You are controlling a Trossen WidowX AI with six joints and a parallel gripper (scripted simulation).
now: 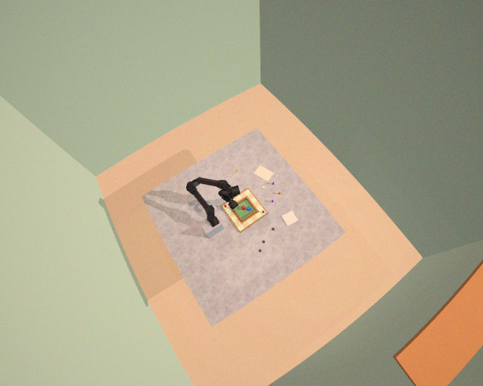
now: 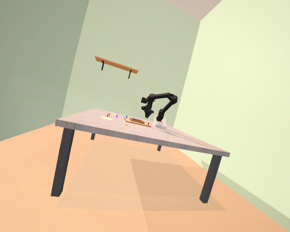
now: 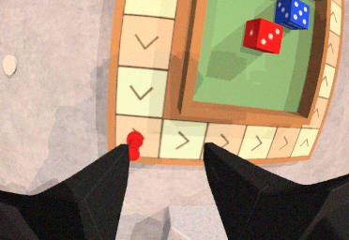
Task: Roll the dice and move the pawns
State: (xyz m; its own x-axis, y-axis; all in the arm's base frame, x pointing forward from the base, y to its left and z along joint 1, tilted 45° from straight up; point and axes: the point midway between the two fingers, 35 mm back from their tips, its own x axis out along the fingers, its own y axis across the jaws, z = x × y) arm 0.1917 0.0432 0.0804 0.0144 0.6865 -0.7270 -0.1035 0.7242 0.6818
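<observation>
The red pawn lies 6 cm below my gripper tip, 3 cm behind it and 2 cm to the left of it. The rest, counted from my gripper tip: orange pawn: 41 cm ahead, 15 cm to the right, 7 cm below; then blue pawn: 21 cm to the right, 19 cm ahead, 6 cm below; then green tray: 9 cm to the right, 8 cm below, 8 cm ahead.
</observation>
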